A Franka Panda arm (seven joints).
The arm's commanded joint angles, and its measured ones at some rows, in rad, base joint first. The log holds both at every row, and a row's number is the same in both.
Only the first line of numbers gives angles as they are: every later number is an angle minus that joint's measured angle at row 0.
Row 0, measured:
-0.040, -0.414, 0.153, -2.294, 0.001, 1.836, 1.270
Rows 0 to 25, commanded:
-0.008, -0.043, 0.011, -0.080, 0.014, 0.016, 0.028
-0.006, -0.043, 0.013, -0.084, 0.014, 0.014, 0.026
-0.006, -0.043, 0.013, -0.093, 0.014, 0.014, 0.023
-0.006, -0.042, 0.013, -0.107, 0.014, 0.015, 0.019
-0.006, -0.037, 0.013, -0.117, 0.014, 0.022, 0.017
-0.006, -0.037, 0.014, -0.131, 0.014, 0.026, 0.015
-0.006, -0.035, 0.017, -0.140, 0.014, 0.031, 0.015
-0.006, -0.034, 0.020, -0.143, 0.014, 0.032, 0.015
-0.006, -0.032, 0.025, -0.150, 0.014, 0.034, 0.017
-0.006, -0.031, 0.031, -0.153, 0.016, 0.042, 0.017
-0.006, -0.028, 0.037, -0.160, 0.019, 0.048, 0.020
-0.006, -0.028, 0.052, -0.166, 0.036, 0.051, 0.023
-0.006, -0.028, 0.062, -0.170, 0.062, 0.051, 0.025
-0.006, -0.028, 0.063, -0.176, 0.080, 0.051, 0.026
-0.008, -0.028, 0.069, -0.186, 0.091, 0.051, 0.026
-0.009, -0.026, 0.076, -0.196, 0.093, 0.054, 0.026
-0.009, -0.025, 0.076, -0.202, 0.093, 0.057, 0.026
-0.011, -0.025, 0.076, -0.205, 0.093, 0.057, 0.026
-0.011, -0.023, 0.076, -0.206, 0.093, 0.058, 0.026
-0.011, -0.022, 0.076, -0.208, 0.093, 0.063, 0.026
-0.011, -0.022, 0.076, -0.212, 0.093, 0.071, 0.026
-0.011, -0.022, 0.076, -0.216, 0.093, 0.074, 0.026
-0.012, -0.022, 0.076, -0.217, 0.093, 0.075, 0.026
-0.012, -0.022, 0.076, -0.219, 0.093, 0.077, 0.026
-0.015, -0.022, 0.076, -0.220, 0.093, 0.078, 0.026
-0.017, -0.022, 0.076, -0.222, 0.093, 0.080, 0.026
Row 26, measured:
-0.002, -0.016, 0.063, -0.209, 0.077, 0.054, 0.014
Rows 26 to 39, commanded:
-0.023, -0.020, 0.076, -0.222, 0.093, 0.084, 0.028
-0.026, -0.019, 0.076, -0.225, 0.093, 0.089, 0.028
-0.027, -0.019, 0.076, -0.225, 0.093, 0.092, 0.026
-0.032, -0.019, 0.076, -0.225, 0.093, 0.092, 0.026
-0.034, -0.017, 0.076, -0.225, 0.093, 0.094, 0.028
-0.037, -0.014, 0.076, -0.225, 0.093, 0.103, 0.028
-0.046, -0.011, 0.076, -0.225, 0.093, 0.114, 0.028
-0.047, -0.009, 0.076, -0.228, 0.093, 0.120, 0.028
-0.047, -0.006, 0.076, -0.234, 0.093, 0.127, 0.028
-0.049, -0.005, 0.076, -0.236, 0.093, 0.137, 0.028
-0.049, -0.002, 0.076, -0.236, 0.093, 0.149, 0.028
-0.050, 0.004, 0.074, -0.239, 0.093, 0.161, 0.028
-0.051, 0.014, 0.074, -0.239, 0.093, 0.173, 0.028
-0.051, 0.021, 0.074, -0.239, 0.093, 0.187, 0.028
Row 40, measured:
-0.040, 0.004, 0.063, -0.230, 0.077, 0.139, 0.014
